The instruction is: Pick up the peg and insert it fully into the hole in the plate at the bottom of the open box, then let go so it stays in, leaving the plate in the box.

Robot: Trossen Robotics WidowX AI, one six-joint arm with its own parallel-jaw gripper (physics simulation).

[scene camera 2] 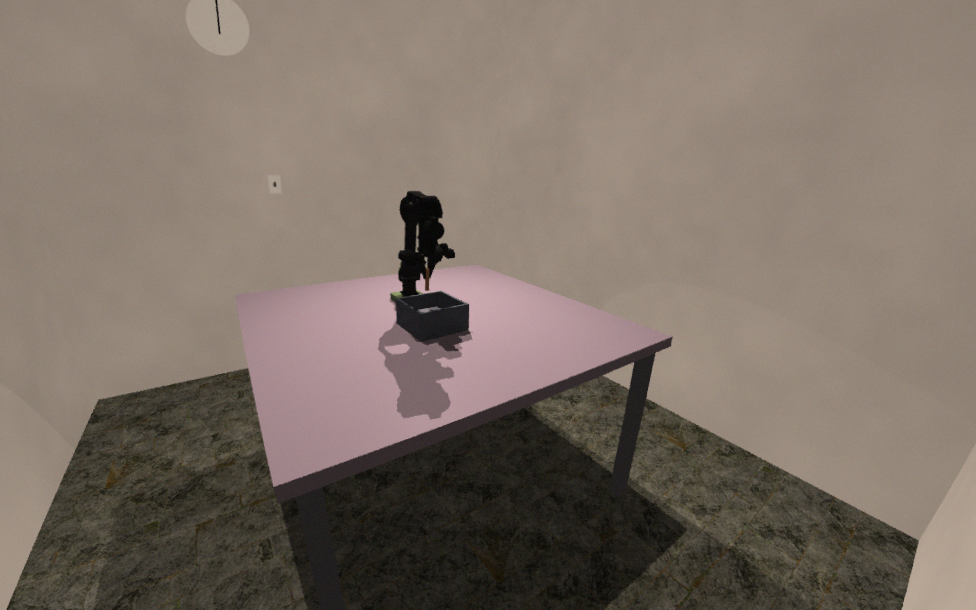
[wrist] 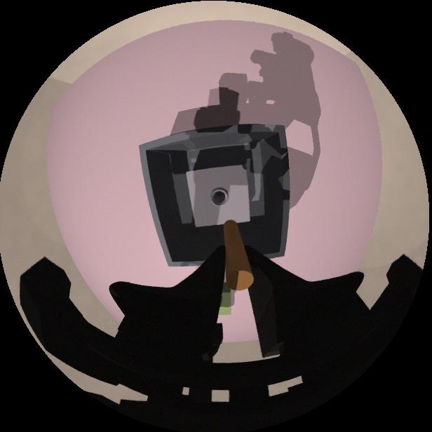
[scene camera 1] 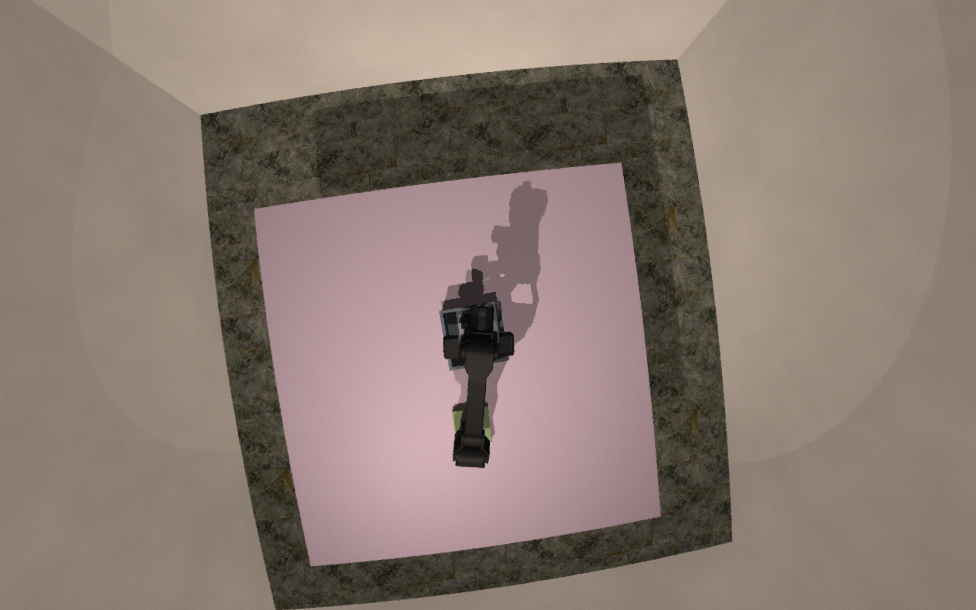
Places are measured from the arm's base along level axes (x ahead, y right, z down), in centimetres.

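Pixels of known places: gripper, fingertip midpoint: (scene camera 2: pixel 426 278); arm's base, link origin: (scene camera 2: pixel 409 293).
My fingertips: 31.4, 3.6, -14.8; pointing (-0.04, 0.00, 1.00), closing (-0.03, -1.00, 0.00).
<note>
For each thing: its top centre in the pictures, then the offset to it from my fingertips, as dx, dy, dz. Level surfaces: height alone.
- brown peg, top centre: (scene camera 2: pixel 427 268) +0.4, +0.0, -3.8
- grey plate, top centre: (scene camera 2: pixel 431 311) +1.4, -1.2, +11.8
- dark open box, top centre: (scene camera 1: pixel 474 335) (scene camera 2: pixel 431 301) +1.4, -1.2, +8.1
- pink table, surface height: dz +17.9
My gripper (scene camera 2: pixel 428 271) (wrist: pixel 233 250) is shut on the brown peg (scene camera 2: pixel 427 280) (wrist: pixel 238 260). The peg hangs roughly upright, its lower end clear above the box in scene camera 2. In the wrist view that end overlaps the plate's near edge, slightly right of the hole. The grey plate (wrist: pixel 207 212) (scene camera 2: pixel 431 309) lies at the bottom of the dark open box (scene camera 2: pixel 444 320) (wrist: pixel 151 200) (scene camera 1: pixel 443 327). Its round hole (wrist: pixel 219 196) is visible and empty. In scene camera 1 the arm hides the peg, the fingertips and much of the box.
The box stands on the pink table (scene camera 1: pixel 345 287) (scene camera 2: pixel 331 374) (wrist: pixel 100 150). A green block (scene camera 1: pixel 459 418) (scene camera 2: pixel 395 295) (wrist: pixel 225 303) shows at the arm's base, behind the box in scene camera 2. The arm's shadow crosses the box and the table beyond it.
</note>
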